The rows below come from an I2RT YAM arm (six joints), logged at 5 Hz.
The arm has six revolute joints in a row. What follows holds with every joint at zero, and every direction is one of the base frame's.
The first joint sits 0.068 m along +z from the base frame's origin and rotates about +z.
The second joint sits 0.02 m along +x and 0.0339 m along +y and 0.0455 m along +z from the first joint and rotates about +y.
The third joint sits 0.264 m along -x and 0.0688 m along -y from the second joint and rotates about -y.
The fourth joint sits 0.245 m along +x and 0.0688 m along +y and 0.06 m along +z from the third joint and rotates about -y.
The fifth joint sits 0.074 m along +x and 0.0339 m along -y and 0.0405 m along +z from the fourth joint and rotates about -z.
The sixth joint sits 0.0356 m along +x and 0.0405 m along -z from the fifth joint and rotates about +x.
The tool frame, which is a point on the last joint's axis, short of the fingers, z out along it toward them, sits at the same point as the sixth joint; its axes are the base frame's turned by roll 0, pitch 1.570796 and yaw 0 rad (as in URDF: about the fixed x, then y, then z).
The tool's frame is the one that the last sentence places.
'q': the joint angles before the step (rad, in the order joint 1, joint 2, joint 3, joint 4, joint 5, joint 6). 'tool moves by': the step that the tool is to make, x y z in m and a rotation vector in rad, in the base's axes. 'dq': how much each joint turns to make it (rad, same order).
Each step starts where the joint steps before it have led.
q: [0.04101, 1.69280, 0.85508, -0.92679, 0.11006, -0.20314]
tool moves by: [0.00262, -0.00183, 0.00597, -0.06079, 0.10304, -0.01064]
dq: [-0.00038, 0.04234, 0.06332, -0.12970, 0.05226, 0.02403]
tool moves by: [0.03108, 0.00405, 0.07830, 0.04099, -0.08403, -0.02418]
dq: [0.00458, -0.04387, 0.29946, -0.26017, -0.04349, 0.01832]
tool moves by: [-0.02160, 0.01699, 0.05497, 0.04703, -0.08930, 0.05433]
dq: [0.06522, -0.14113, 0.07899, -0.12782, -0.04120, 0.00381]
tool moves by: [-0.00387, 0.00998, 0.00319, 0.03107, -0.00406, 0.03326]
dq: [0.03701, -0.01335, 0.00037, -0.00570, -0.03052, 0.00000]
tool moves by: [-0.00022, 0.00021, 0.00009, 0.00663, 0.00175, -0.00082]
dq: [-0.00002, -0.00039, -0.00002, -0.00113, -0.00686, -0.00001]
